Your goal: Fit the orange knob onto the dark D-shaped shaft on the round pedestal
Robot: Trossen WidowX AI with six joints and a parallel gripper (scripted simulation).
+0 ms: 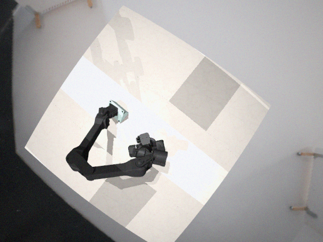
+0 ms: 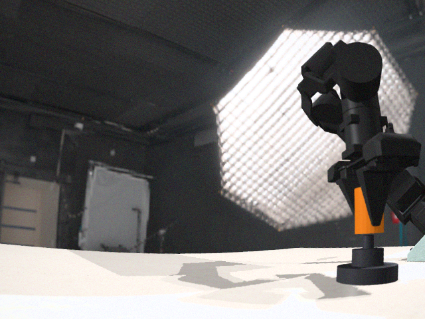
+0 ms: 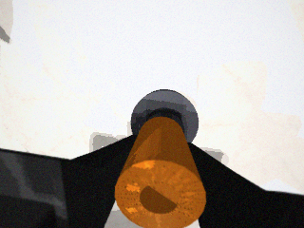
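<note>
My gripper tip is 2 cm below the orange knob. Also, from my gripper tip: round pedestal 4 cm below.
</note>
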